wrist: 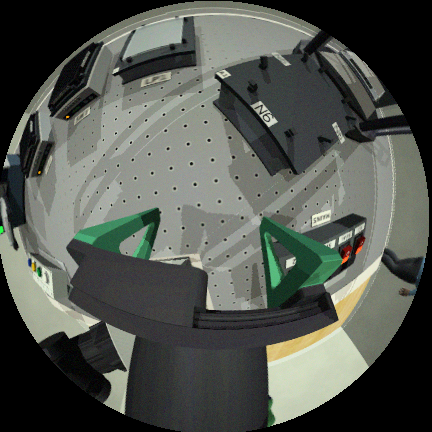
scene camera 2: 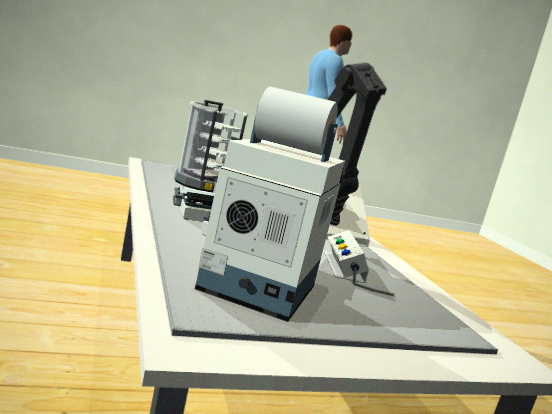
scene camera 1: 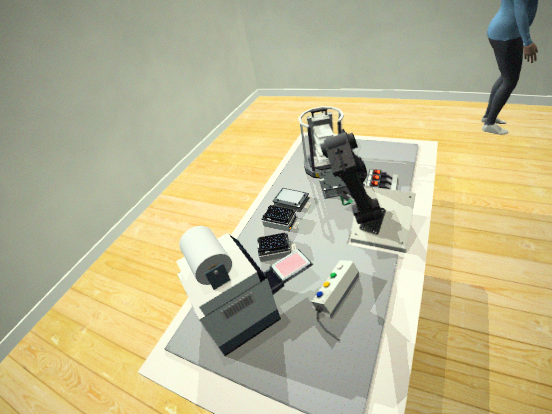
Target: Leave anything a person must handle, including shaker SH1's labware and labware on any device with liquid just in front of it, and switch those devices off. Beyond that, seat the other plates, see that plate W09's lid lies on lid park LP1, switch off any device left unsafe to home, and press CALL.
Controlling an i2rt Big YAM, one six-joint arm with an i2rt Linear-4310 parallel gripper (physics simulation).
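Seen in the pictures: gripper, fingertip midpoint: (wrist: 209, 217) (scene camera 1: 348, 199); arm's base, link origin: (wrist: 129, 335) (scene camera 1: 372, 219).
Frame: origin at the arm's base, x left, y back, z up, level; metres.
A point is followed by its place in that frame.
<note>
My gripper (wrist: 209, 217) {x -0.134, y -0.163, z -0.037 m} (scene camera 1: 346, 200) {x -0.134, y -0.163, z -0.037 m} is open and empty, above the pegboard near the bare dark nest N6 (wrist: 305, 107) {x -0.235, y -0.271, z -0.023 m}. A pale flat lid or plate (wrist: 154, 39) {x -0.071, y -0.425, z -0.039 m} (scene camera 1: 291, 196) {x -0.063, y -0.450, z -0.039 m} lies on lid park LP1 (wrist: 175, 58) {x -0.097, y -0.401, z -0.078 m}. Two low devices carry black labware: one (wrist: 79, 80) {x 0.044, y -0.384, z -0.025 m} (scene camera 1: 279, 215) {x 0.108, y -0.423, z -0.014 m} beside LP1, its small label possibly SH1, the other (wrist: 32, 145) (scene camera 1: 274, 243) {x 0.271, y -0.358, z -0.018 m} farther along. Each shows an orange light in the wrist view. A pink plate (scene camera 1: 291, 265) {x 0.386, y -0.203, z 0.041 m} lies at the roll-topped device (scene camera 1: 230, 295) {x 0.666, y -0.242, z 0.214 m} (scene camera 2: 270, 215) {x 0.728, y -0.374, z 0.125 m}. The button box (scene camera 1: 336, 287) {x 0.385, y -0.018, z -0.003 m} (scene camera 2: 346, 250) {x 0.429, y -0.068, z -0.011 m} (wrist: 44, 275) {x 0.278, y -0.053, z -0.017 m} has coloured buttons; which is CALL is unreadable.
The MAINS panel (wrist: 356, 223) {x -0.377, y -0.132, z -0.044 m} with red switches (scene camera 1: 376, 178) {x -0.334, y -0.078, z -0.035 m} is right of the fingers in the wrist view. A clear-walled tower (scene camera 1: 322, 137) (scene camera 2: 210, 145) with white shelves stands beyond N6. A person (scene camera 1: 507, 60) (scene camera 2: 325, 75) in blue stands past the table.
</note>
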